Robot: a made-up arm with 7 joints. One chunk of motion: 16 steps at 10 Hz.
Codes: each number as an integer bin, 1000 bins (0 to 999) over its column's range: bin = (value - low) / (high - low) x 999, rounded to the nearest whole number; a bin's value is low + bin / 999 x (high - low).
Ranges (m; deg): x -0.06..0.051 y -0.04..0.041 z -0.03..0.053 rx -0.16..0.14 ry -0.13..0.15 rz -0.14..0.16
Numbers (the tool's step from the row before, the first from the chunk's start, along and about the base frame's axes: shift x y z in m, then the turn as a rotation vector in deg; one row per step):
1: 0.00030 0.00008 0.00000 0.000 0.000 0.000
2: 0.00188 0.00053 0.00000 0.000 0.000 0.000
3: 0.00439 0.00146 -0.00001 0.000 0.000 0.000
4: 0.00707 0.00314 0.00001 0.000 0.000 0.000
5: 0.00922 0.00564 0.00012 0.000 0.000 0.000
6: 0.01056 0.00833 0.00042 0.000 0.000 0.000
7: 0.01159 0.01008 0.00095 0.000 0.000 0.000
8: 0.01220 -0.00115 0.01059 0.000 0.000 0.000
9: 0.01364 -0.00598 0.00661 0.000 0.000 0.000
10: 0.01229 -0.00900 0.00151 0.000 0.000 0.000
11: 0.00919 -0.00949 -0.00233 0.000 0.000 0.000
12: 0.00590 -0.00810 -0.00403 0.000 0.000 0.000
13: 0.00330 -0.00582 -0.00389 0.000 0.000 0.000
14: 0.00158 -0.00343 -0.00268 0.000 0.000 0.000
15: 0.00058 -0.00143 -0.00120 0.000 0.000 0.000
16: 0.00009 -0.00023 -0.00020 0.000 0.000 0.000
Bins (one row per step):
1: 543 494 361 533 464 466
2: 557 500 361 533 464 466
3: 580 511 361 533 464 466
4: 604 532 361 533 464 466
5: 623 563 363 533 464 466
6: 635 596 366 533 464 466
7: 644 618 373 533 464 466
8: 650 479 489 533 464 466
9: 663 420 441 533 464 466
10: 651 382 379 533 464 466
11: 623 376 333 533 464 466
12: 593 393 313 533 464 466
13: 570 422 314 533 464 466
14: 554 451 329 533 464 466
15: 545 476 347 533 464 466
16: 541 490 359 533 464 466

